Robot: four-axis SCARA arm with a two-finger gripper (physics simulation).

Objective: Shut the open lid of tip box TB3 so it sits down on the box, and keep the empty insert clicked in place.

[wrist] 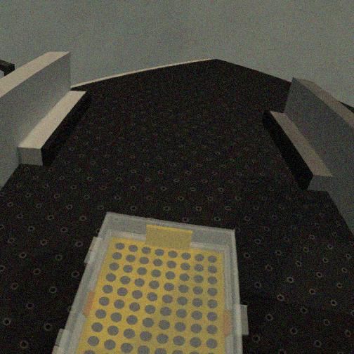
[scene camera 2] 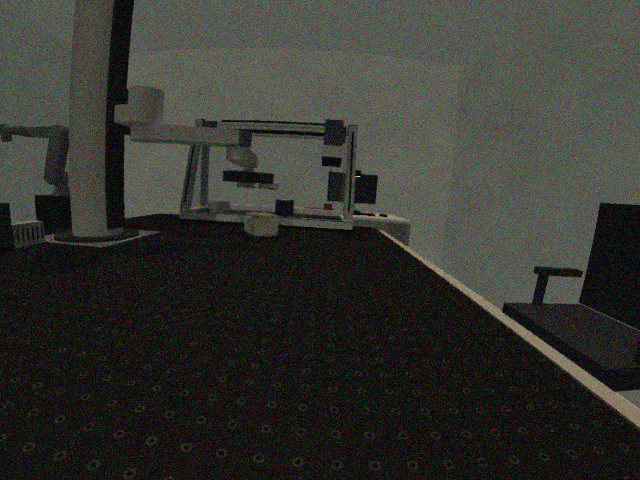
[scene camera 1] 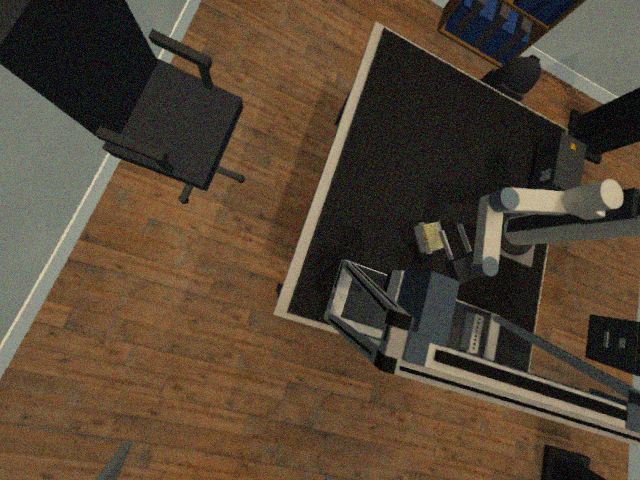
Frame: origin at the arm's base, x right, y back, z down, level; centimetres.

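Where they show: gripper, fingertip midpoint: (scene camera 2: 265, 186) (scene camera 1: 450, 227); arm's base, link origin: (scene camera 2: 98, 239) (scene camera 1: 511, 231).
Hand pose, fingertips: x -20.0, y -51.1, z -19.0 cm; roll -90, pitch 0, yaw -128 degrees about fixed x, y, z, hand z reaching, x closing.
Each offset is from my fingertips to the top centre of the thing. "*": to the spot under its first point.
The tip box TB3 @[dz +10.0, dx -1.9, dy +1.6 cm] (scene camera 1: 433, 236) (scene camera 2: 261, 225) (wrist: 162, 295) stands upright on the dark perforated table. It has translucent walls and a yellow insert (wrist: 190, 294) with rows of empty round holes. The insert looks level, with a yellow tab standing at the far wall. I cannot tell the see-through lid from the walls, nor whether it sits down. My gripper (scene camera 1: 455, 241) (scene camera 2: 256, 185) (wrist: 180, 83) is shut to its limit with nothing held, and a broad gap stays between its fingers. It is raised above the box's height, off to its right in scene camera 1. The box's near end is cut off in the wrist view.
A gantry frame (scene camera 1: 516, 390) (scene camera 2: 289, 223) stands close behind the box in scene camera 2, with a small black block @[* dz +9.1, dx -31.5, dy -2.6 cm] (scene camera 2: 284, 207) by it. The arm's column (scene camera 2: 90, 129) stands to the left. A dark grey unit @[* dz +6.3, dx +61.8, dy +62.8 cm] (scene camera 1: 570, 160) is at the table's right edge.
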